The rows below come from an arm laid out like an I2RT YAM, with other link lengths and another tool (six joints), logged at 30 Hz.
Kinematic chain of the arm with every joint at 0, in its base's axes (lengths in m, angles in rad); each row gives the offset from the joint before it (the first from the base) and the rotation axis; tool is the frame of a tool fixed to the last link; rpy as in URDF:
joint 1: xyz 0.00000 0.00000 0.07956 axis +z
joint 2: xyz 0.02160 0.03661 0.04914 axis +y
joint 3: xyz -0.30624 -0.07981 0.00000 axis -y
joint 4: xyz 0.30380 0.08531 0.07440 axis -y
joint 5: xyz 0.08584 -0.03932 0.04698 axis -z
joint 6: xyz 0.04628 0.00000 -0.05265 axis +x
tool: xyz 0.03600 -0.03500 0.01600 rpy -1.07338 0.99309 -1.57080
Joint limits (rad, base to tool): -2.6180..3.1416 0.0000..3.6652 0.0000..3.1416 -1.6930..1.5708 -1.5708..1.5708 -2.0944..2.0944
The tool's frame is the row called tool.
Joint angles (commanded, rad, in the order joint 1, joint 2, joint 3, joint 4, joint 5, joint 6), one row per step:
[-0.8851 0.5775 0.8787 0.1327 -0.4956 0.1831]
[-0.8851 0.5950 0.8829 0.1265 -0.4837 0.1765]
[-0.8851 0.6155 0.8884 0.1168 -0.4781 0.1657]
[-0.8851 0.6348 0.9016 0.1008 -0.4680 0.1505]
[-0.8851 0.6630 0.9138 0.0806 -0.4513 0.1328]
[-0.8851 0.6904 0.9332 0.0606 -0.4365 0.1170]
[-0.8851 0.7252 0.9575 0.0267 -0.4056 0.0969]
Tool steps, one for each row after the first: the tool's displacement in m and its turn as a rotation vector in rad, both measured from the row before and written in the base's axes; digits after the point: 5 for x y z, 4 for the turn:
[0.00333 -0.00567 -0.00197 0.0124 0.0107 -0.0132]
[0.00445 -0.00608 -0.00251 0.0111 0.0176 -0.0089]
[0.00301 -0.00489 0.00007 0.0061 0.0164 -0.0144]
[0.00513 -0.00837 -0.00283 0.0161 0.0251 -0.0211]
[0.00409 -0.00685 0.00024 0.0108 0.0203 -0.0185]
[0.00473 -0.00982 -0.00156 0.0223 0.0299 -0.0348]

